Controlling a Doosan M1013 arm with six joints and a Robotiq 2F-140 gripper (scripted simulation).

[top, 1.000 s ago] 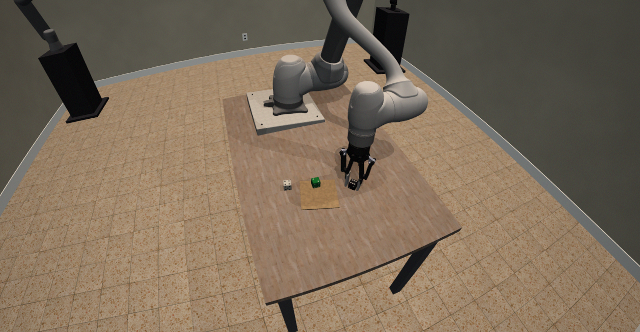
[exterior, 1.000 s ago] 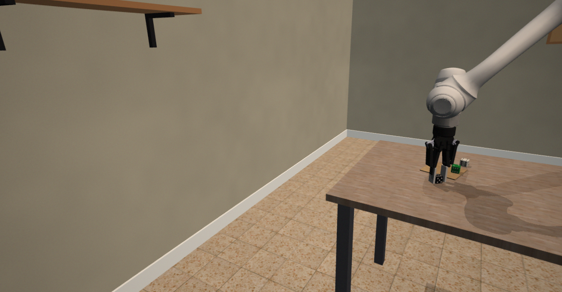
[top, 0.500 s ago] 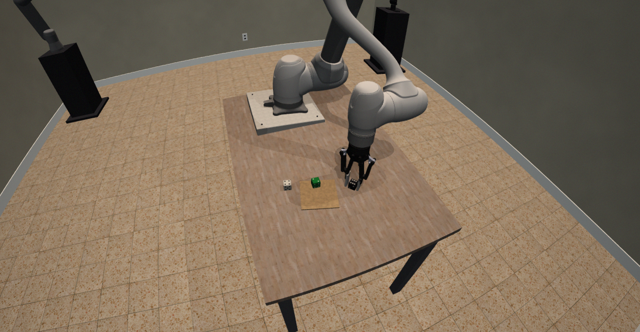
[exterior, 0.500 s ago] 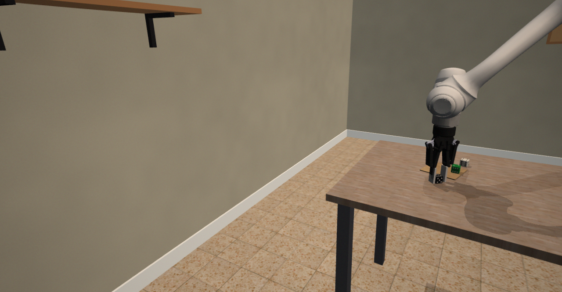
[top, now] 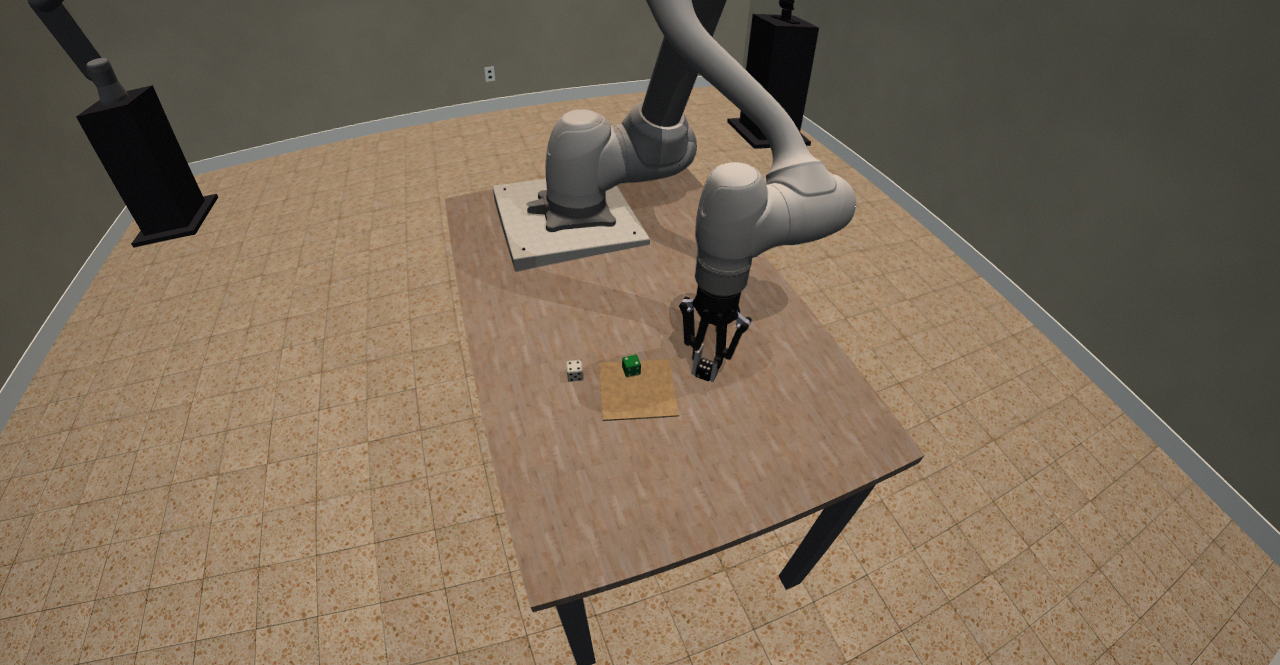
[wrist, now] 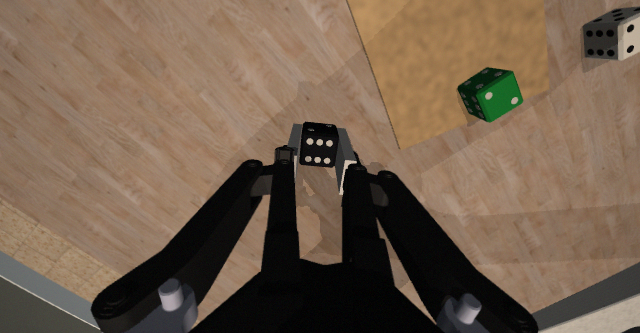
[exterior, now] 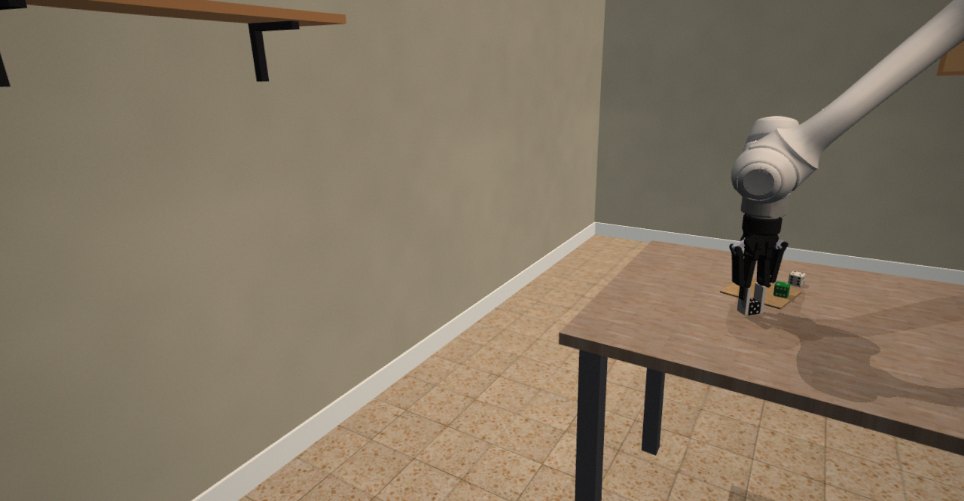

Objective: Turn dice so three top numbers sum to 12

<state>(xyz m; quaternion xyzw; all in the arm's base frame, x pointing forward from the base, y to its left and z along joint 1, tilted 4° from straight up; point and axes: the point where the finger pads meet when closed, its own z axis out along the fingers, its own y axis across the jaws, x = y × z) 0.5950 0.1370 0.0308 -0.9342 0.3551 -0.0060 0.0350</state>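
My gripper is now 20 mm above the black die. The rest, counted from my hand: white die: 250 mm to the right, 60 mm behind, 20 mm below; green die: 140 mm to the right, 40 mm behind, 20 mm below; tan mat: 140 mm to the right, 30 mm below.
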